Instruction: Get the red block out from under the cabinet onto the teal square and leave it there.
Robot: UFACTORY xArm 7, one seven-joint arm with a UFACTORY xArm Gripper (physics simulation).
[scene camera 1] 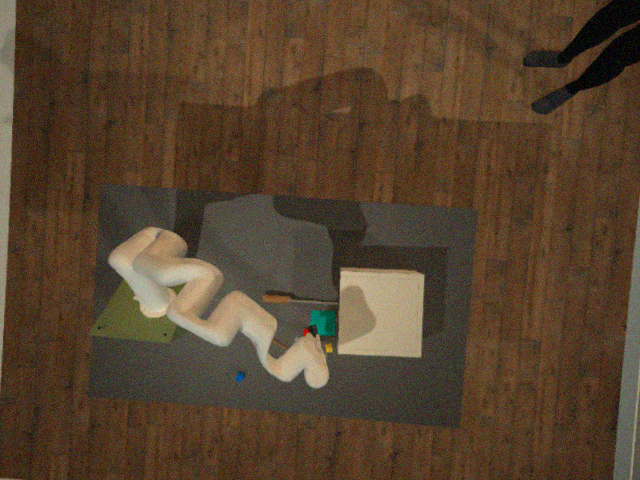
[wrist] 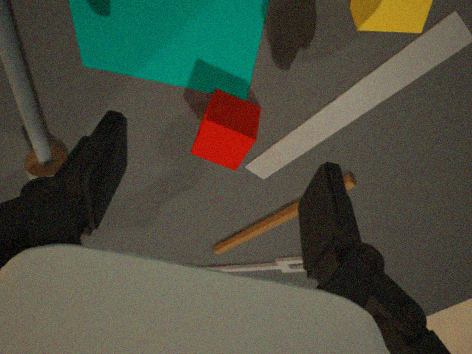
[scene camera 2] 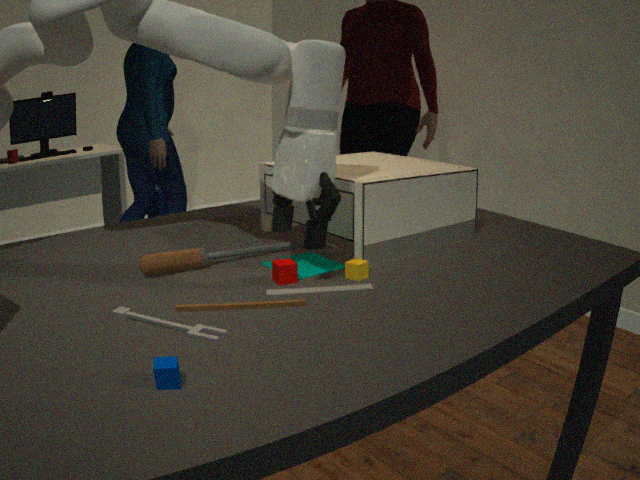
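Pixels of known places: gripper, fingertip midpoint: (wrist: 221, 162) (scene camera 2: 296, 239); arm's base, origin of the base link: (scene camera 1: 158, 302).
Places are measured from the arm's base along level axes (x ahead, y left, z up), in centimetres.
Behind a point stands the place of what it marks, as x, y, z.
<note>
The red block (scene camera 1: 306, 332) @(56.5, -4.4, -8.4) (scene camera 2: 284, 271) @(56.0, -6.9, -9.3) (wrist: 225, 131) @(57.8, -5.4, -8.4) sits on the table, out in front of the cabinet. It is at the near edge of the teal square (scene camera 1: 323, 321) @(62.5, 0.3, -11.2) (scene camera 2: 315, 262) @(64.6, -0.3, -11.3) (wrist: 165, 40) @(60.1, -0.9, -11.2), mostly or wholly outside it; whether it overlaps the edge I cannot tell. The white cabinet (scene camera 1: 392, 310) @(86.1, 12.4, 2.2) (scene camera 2: 418, 201) @(81.8, -5.0, -2.2) stands behind the square. My gripper (scene camera 2: 298, 238) @(58.8, -5.5, -5.3) (wrist: 221, 162) @(58.8, -5.5, -5.3) is open and empty, pointing down above the table close to the cabinet front. In the wrist view the red block shows between and beyond the two fingers.
A yellow block (scene camera 1: 329, 348) @(66.6, -9.3, -8.8) (scene camera 2: 356, 269) @(65.6, -10.8, -9.5) (wrist: 392, 15) @(65.9, -9.8, -8.8) sits right of the square. A pale strip (scene camera 2: 320, 289) @(59.2, -11.5, -11.2) (wrist: 360, 100) @(60.7, -12.1, -11.2), a wooden stick (scene camera 2: 240, 305) @(46.8, -12.6, -10.7) (wrist: 260, 232) @(45.3, -11.9, -10.6) and a fork-ended tool (scene camera 2: 165, 322) @(36.0, -13.6, -10.7) lie nearer. A wooden-handled tool (scene camera 1: 276, 298) @(42.4, 7.1, -7.9) (scene camera 2: 173, 261) @(42.2, 4.9, -9.0) lies left; a blue block (scene camera 1: 240, 376) @(33.0, -26.9, -8.9) (scene camera 2: 166, 373) @(32.3, -28.9, -9.4) sits apart.
</note>
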